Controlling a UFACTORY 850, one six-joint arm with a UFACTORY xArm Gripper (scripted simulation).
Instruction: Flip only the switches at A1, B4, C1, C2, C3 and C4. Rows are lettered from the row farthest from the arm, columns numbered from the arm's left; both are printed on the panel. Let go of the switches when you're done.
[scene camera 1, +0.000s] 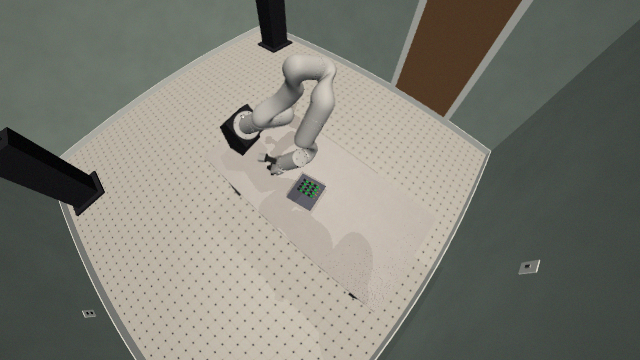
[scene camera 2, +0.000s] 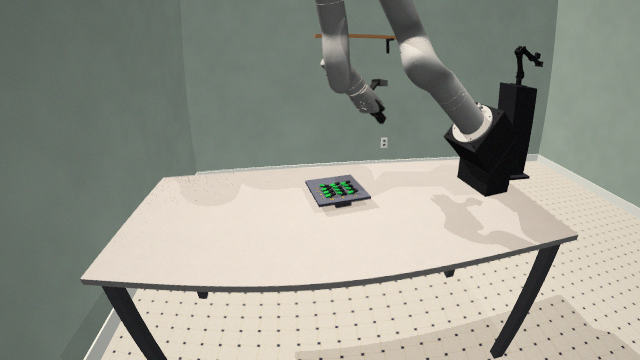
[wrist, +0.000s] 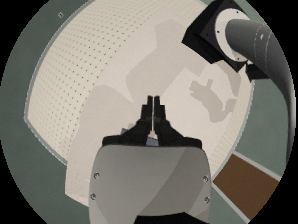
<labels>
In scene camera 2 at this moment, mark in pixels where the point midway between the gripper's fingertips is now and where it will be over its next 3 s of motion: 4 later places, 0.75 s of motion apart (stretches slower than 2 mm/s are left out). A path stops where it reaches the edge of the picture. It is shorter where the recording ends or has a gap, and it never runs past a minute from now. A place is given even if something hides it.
My gripper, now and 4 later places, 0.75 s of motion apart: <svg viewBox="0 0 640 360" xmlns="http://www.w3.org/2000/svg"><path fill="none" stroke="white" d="M383 121L351 147L339 158L336 181L334 188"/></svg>
</labels>
